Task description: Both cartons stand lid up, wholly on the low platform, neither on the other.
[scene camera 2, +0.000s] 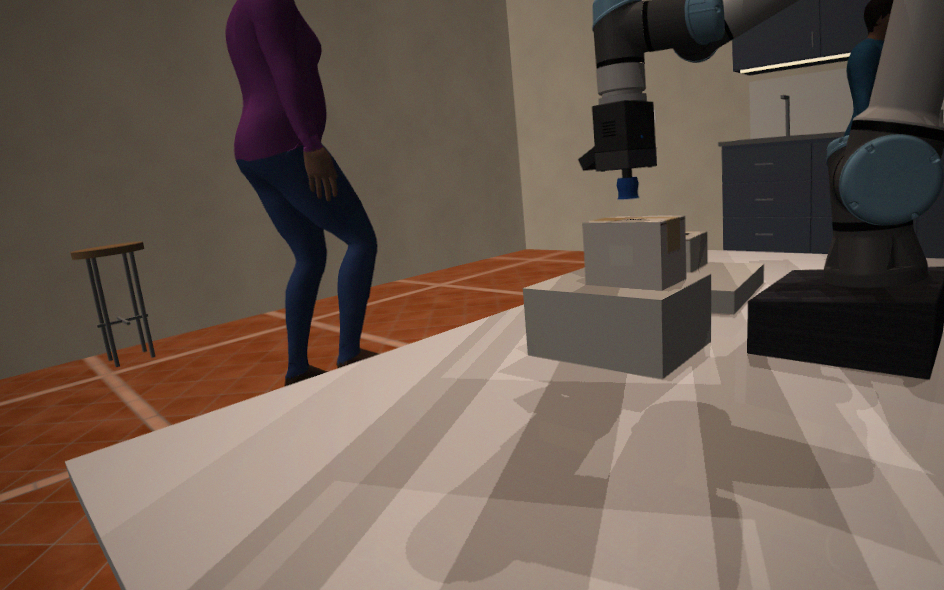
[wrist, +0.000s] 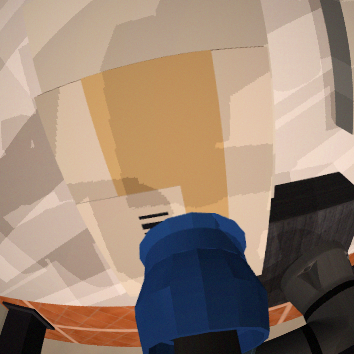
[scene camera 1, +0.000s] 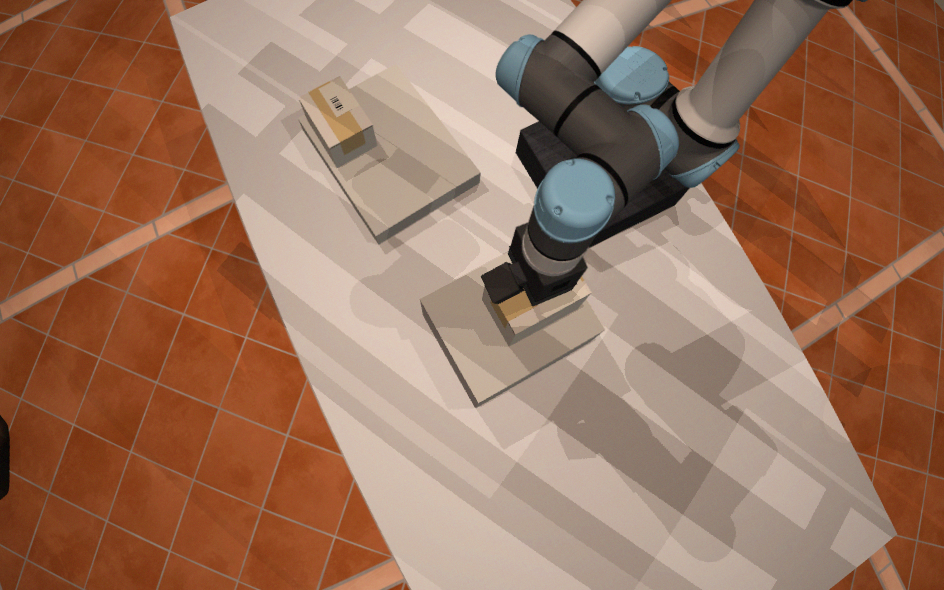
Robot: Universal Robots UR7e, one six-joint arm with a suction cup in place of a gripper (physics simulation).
Scene:
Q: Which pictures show the low platform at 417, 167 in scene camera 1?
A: Scene camera 2, the wrist view and scene camera 1: all of them.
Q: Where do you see a low platform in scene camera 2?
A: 732, 284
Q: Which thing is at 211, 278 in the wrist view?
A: My suction cup.

